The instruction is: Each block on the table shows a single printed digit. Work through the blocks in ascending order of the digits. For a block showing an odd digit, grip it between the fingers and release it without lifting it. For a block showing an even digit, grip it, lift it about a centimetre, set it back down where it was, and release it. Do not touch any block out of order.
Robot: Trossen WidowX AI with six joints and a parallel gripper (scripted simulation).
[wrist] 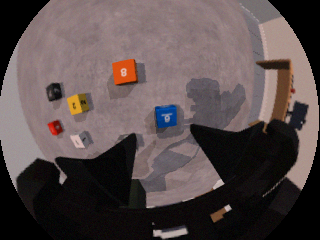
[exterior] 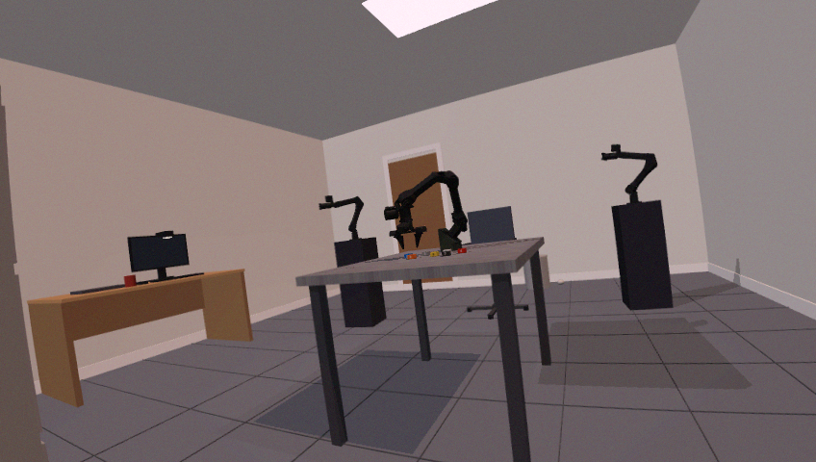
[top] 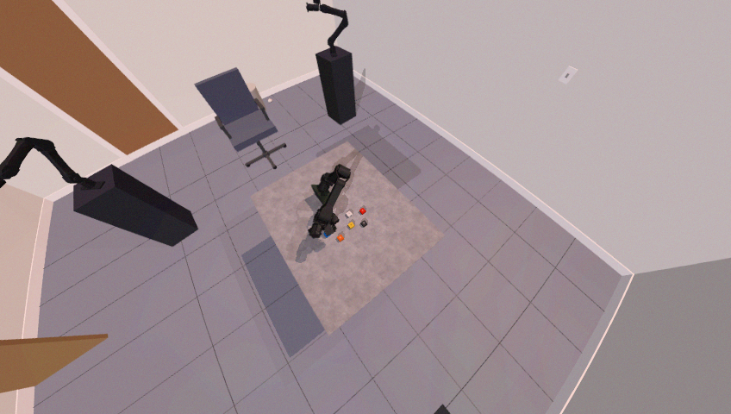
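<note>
Right now my gripper tip is 4 cm above the blue block, 1 cm to the left of it and 1 cm short of it. From my gripper tip the other things lie so: yellow block: 15 cm to the left, 7 cm ahead, 4 cm below; then orange block: 9 cm ahead, 4 cm to the left, 4 cm below; then dark grey block: 22 cm to the left, 11 cm ahead, 4 cm below.
</note>
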